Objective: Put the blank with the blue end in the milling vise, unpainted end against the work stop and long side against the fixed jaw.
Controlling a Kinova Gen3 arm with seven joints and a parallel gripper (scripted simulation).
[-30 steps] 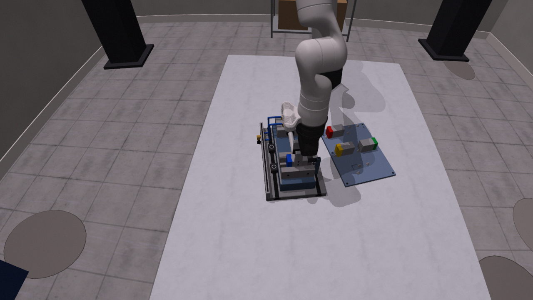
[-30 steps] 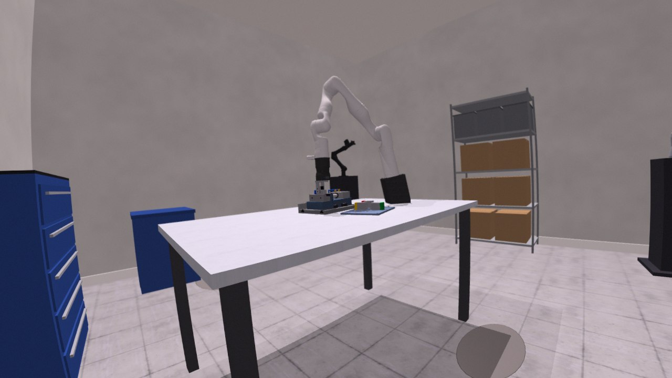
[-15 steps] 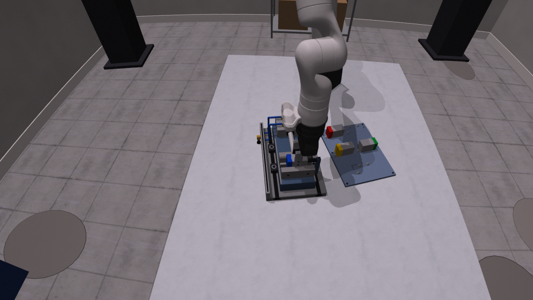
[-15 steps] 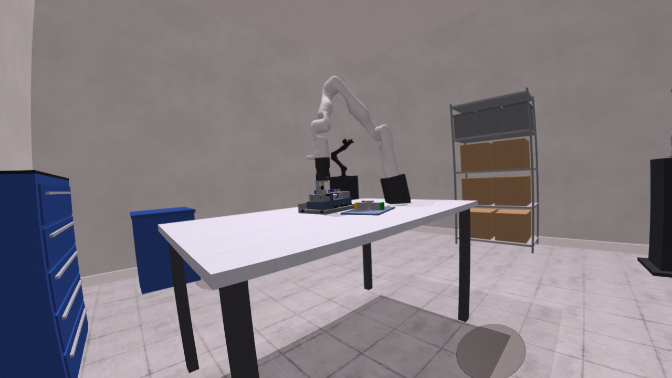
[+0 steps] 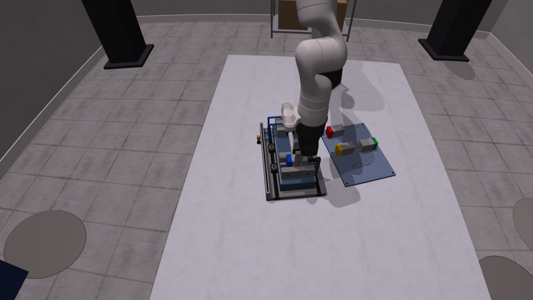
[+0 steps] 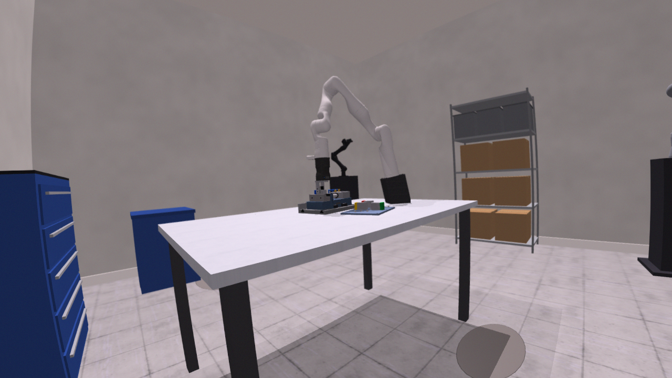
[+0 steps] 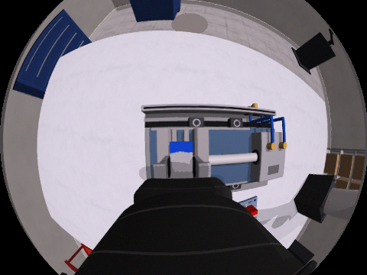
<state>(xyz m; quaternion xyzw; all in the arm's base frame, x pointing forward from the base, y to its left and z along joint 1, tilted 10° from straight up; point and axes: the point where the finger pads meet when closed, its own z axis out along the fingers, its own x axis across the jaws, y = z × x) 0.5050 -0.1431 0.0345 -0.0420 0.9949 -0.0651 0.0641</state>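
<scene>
My gripper is now 20 mm above the blue-ended blank. The rest, counted from my hand: vise base rail (100 mm to the right, 80 mm below, 70 mm behind); then work stop rod (50 mm to the left, 30 mm below, 10 mm behind); then fixed jaw (40 mm below, 20 mm ahead).
</scene>
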